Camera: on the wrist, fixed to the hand. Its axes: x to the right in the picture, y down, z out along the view.
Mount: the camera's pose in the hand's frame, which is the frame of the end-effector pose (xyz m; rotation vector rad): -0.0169 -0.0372 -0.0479 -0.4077 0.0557 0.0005
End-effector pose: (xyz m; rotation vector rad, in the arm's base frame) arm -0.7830 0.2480 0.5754 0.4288 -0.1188 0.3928
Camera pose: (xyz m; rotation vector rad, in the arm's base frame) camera -0.7824 0.2315 0.5146 0.0159 -0.1411 0.3698
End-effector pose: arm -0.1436 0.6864 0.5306 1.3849 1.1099 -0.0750
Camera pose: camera -0.2033 0.7054 0.5241 1.0264 1.0992 0.1829
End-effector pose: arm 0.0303 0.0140 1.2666 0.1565 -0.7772 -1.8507
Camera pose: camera 0.0297 0.0159 1.2037 -0.0534 -0.3493 -1.9550
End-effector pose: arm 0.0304 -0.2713 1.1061 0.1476 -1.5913 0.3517
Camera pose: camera 0.0883 -0.2934 1.0951 -0.1746 -1.5752 0.0265
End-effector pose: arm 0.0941 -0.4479 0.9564 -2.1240 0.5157 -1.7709
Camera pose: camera 0.0467 -0.4080 0.9676 -2.3340 0.9632 -1.8543
